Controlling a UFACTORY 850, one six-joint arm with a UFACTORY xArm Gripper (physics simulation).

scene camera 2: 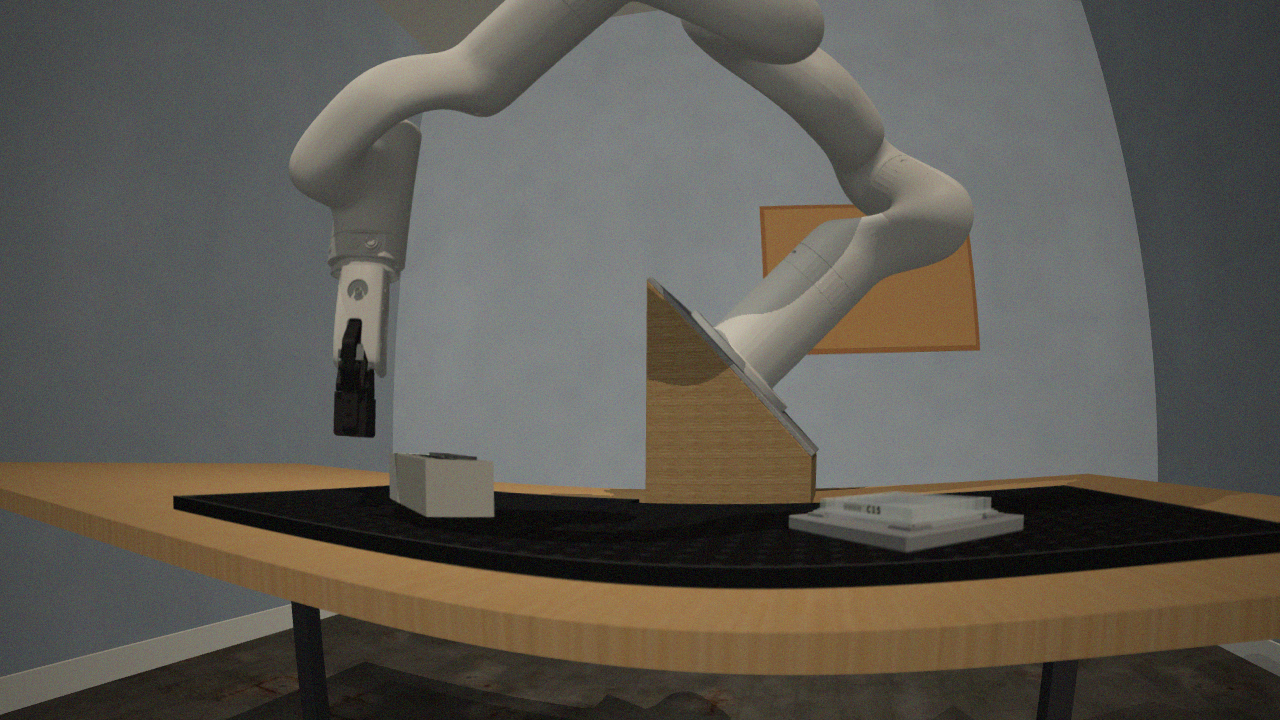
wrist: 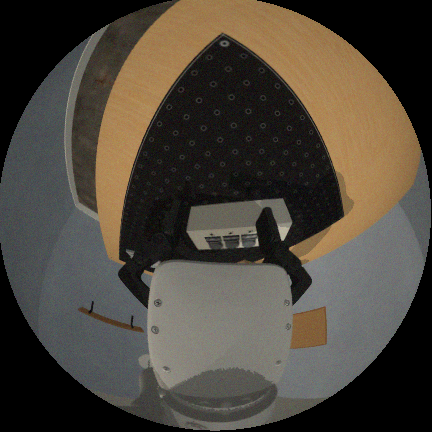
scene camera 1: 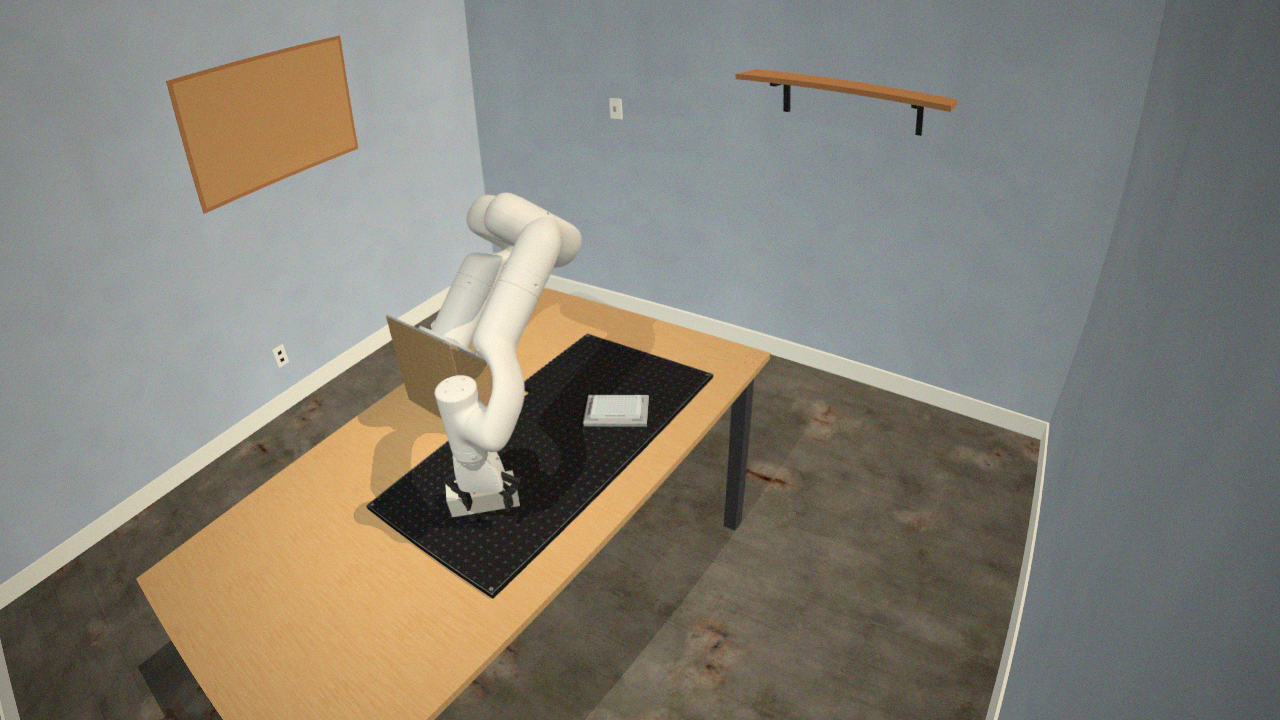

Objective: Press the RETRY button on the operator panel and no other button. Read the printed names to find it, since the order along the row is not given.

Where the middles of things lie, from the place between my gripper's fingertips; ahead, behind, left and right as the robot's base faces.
Right now the operator panel (scene camera 2: pixel 433 486) is 8 cm behind my hand, 5 cm to the left of it and 4 cm below it. Round my hand: flat grey-white device (scene camera 2: pixel 882 508) 49 cm to the left, 5 cm below, 2 cm ahead.
